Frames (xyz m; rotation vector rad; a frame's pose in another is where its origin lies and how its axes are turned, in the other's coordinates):
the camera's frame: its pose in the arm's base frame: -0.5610 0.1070 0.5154 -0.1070 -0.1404 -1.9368
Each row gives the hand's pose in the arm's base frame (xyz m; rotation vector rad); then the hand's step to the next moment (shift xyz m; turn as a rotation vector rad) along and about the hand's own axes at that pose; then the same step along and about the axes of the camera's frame.
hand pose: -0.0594 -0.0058 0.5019 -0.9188 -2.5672 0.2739
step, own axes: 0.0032 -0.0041 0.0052 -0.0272 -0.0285 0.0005
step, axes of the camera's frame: 0.0033 -0.0060 -0.0027 0.0352 0.0168 -0.0056
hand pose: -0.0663 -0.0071 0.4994 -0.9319 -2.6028 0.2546
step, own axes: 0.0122 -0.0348 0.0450 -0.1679 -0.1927 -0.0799
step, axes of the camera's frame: 0.0321 -0.0372 -0.0311 0.2288 0.1320 0.0441
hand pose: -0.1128 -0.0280 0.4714 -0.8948 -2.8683 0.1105
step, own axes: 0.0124 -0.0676 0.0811 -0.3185 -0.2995 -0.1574
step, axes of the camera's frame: 0.0584 -0.0412 -0.0786 0.3700 0.2662 0.0905
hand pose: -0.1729 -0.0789 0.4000 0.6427 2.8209 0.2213
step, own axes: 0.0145 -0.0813 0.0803 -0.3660 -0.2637 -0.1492
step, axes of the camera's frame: 0.0492 -0.0064 -0.1040 0.3394 0.3167 0.1012
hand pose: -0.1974 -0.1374 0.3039 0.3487 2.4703 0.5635
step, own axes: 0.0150 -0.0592 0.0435 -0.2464 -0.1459 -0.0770
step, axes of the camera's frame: 0.0183 0.0146 -0.0712 0.1894 0.2169 0.0708
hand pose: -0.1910 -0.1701 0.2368 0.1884 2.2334 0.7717
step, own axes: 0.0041 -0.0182 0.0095 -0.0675 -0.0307 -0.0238
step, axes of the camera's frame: 0.0035 0.0075 -0.0192 0.0481 0.0549 0.0271
